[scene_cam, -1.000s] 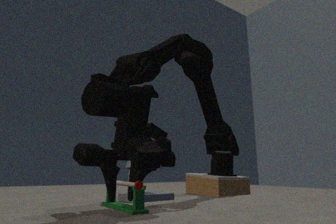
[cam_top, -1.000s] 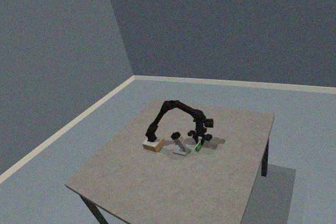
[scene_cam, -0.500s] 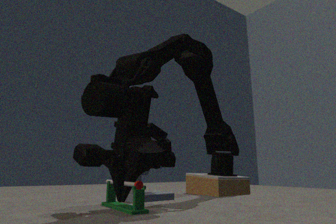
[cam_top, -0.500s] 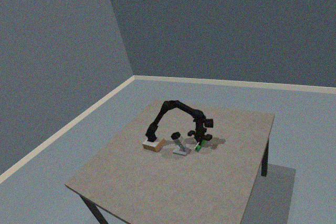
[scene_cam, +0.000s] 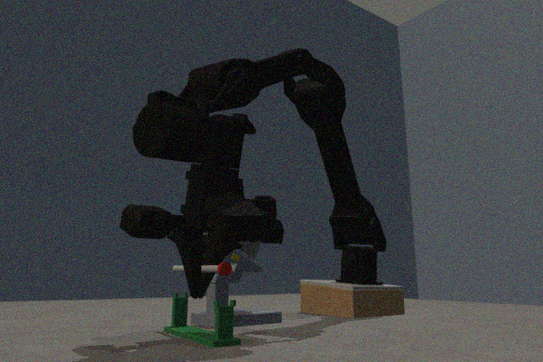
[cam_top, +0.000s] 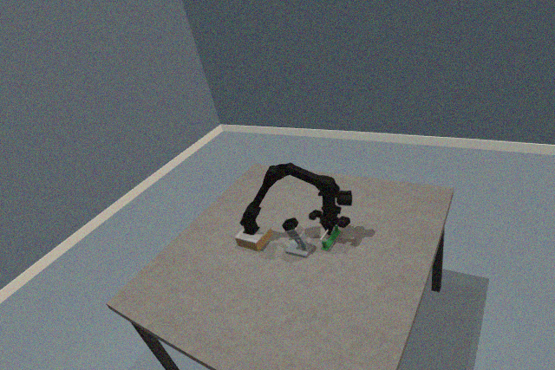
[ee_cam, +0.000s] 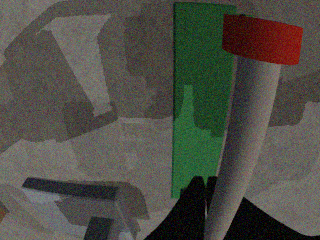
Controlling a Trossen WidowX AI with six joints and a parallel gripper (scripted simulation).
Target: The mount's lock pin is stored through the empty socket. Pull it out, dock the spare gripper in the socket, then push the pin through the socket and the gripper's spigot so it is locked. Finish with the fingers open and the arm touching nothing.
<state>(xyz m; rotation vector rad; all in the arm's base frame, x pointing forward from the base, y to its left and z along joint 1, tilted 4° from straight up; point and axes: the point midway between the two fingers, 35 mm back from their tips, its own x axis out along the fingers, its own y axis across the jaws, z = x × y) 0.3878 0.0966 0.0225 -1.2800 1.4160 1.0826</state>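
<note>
Right now the green pin rest is 10 mm to the left of my gripper tip and 20 mm below it. From my gripper tip the other things lie so: spare gripper 120 mm behind, 90 mm to the right, 80 mm above; grey mount 110 mm behind, 90 mm to the right, 10 mm above.
</note>
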